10 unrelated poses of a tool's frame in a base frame.
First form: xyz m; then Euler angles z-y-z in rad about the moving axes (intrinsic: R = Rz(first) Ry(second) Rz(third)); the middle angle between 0 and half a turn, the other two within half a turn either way.
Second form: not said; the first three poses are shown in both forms.
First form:
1: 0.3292 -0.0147 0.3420 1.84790 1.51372 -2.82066
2: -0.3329 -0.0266 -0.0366 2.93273 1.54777 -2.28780
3: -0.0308 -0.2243 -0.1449 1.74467 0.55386 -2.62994
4: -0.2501 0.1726 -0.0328 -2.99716 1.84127 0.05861
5: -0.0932 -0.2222 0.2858 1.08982 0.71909 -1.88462
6: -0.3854 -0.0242 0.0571 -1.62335 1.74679 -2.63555
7: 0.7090 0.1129 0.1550 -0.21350 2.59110 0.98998
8: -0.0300 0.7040 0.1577 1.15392 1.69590 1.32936
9: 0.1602 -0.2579 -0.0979 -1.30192 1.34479 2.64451
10: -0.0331 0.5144 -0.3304 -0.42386 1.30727 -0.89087
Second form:
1: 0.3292 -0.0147 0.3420 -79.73 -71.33 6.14
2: -0.3329 -0.0266 -0.0366 -88.25 -41.07 76.88
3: -0.0308 -0.2243 -0.1449 -16.85 -27.30 -46.60
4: -0.2501 0.1726 -0.0328 168.07 74.15 -4.11
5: -0.0932 -0.2222 0.2858 -39.78 -11.73 -41.28
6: -0.3854 -0.0242 0.0571 -110.15 -59.45 -165.48
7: 0.7090 0.1129 0.1550 152.84 16.68 106.99
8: -0.0300 0.7040 0.1577 97.38 13.72 157.87
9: 0.1602 -0.2579 -0.0979 64.26 -58.94 37.85
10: -0.0331 0.5144 -0.3304 -70.87 37.38 -102.39
